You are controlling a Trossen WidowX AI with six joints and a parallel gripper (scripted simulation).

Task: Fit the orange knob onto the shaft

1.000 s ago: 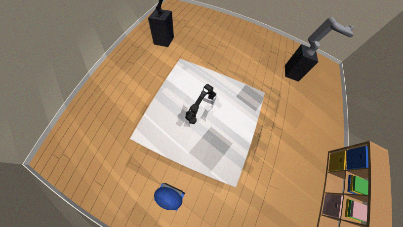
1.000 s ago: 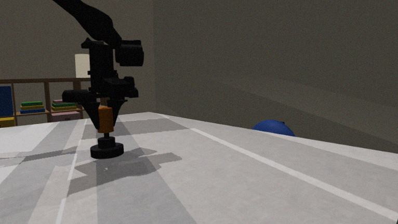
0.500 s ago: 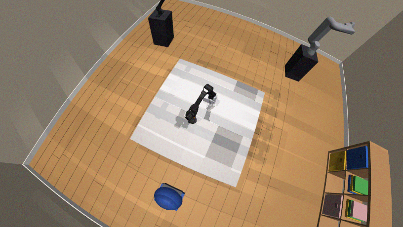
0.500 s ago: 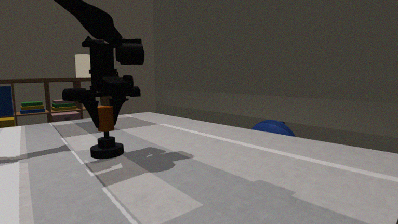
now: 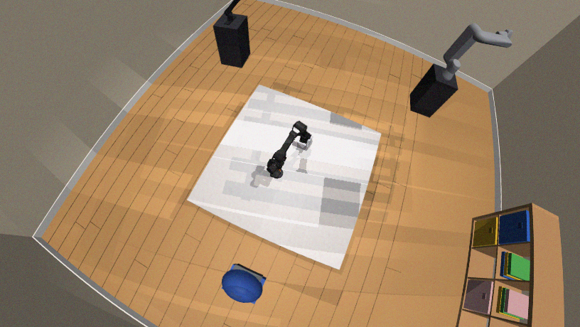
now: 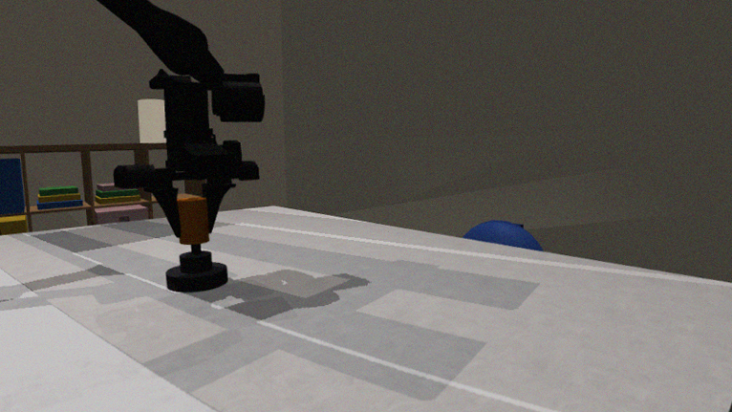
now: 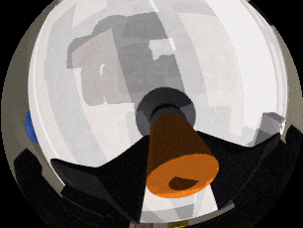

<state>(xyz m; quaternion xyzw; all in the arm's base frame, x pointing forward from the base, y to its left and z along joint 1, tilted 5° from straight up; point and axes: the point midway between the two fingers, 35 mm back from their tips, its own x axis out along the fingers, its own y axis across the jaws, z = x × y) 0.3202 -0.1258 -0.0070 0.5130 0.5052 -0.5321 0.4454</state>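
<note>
Right now the orange knob is 20 mm above my gripper tip. The rest, counted from my gripper tip: dark pedestal (40 mm below).
</note>
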